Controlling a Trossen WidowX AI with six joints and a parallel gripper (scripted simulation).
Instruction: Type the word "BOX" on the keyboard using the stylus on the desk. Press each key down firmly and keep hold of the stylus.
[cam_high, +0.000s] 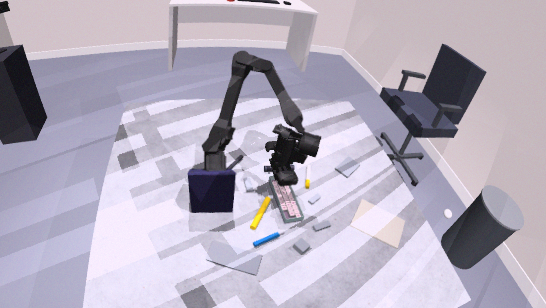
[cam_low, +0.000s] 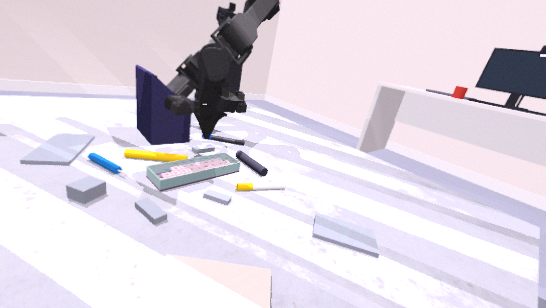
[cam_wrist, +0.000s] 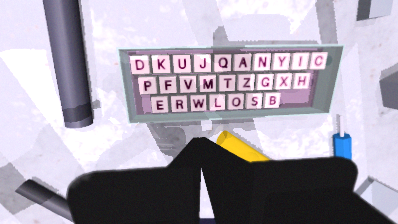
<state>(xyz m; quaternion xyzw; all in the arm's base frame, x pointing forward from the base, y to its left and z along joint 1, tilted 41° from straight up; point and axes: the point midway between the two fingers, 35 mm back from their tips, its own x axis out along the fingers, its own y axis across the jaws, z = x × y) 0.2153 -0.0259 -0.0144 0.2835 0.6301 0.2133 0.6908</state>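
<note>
The blue pen is 6 cm behind my gripper tip, 18 cm to the right of it and 7 cm below it. Round my gripper tip: yellow bar 8 cm behind, 8 cm to the right, 6 cm below; yellow-and-white pen 16 cm ahead, 4 cm to the left, 7 cm below; dark cylindrical stylus 6 cm ahead, 11 cm to the left, 6 cm below.
</note>
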